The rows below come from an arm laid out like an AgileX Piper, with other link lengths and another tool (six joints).
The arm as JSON. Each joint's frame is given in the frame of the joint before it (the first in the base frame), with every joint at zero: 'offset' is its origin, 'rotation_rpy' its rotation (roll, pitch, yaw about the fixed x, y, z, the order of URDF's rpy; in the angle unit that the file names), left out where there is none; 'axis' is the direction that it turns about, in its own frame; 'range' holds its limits. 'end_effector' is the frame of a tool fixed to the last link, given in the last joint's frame.
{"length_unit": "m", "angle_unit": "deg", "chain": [
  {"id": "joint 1", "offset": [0.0, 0.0, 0.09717], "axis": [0.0, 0.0, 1.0], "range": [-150.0, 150.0]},
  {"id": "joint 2", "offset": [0.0, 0.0, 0.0], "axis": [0.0, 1.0, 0.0], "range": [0.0, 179.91]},
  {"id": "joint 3", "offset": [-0.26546, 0.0, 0.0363], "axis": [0.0, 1.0, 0.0], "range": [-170.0, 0.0]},
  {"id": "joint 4", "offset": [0.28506, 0.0, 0.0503], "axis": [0.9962, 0.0, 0.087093], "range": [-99.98, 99.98]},
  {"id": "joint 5", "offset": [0.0, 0.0, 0.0], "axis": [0.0, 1.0, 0.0], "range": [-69.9, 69.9]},
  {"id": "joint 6", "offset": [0.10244, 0.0, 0.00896], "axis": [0.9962, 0.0, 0.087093], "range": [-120.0, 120.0]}
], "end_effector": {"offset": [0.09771, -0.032, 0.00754], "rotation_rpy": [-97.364, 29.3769, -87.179]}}
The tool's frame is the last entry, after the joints.
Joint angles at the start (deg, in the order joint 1, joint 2, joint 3, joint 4, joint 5, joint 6):
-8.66 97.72 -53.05 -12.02 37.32 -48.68
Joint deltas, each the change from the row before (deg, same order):
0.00 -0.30 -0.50 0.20 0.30 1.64
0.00 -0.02 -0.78 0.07 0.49 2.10
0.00 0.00 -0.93 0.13 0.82 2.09
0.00 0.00 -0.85 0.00 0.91 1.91
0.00 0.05 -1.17 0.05 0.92 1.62
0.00 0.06 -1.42 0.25 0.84 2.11
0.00 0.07 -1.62 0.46 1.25 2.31
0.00 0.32 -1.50 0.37 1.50 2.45
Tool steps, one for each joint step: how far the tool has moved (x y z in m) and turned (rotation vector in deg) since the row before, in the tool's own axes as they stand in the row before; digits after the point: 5 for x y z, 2 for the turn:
0.00230 -0.00112 -0.00392 0.46 -0.27 1.89
0.00279 -0.00148 -0.00332 0.26 -0.35 2.23
0.00269 -0.00125 -0.00362 0.07 -0.44 2.27
0.00243 -0.00063 -0.00321 -0.10 -0.35 1.99
0.00300 -0.00240 -0.00463 0.15 -0.24 1.80
0.00325 -0.00375 -0.00594 0.48 -0.45 2.44
0.00280 -0.00339 -0.00648 0.28 -0.70 2.76
0.00193 -0.00158 -0.00395 -0.33 -0.77 2.77

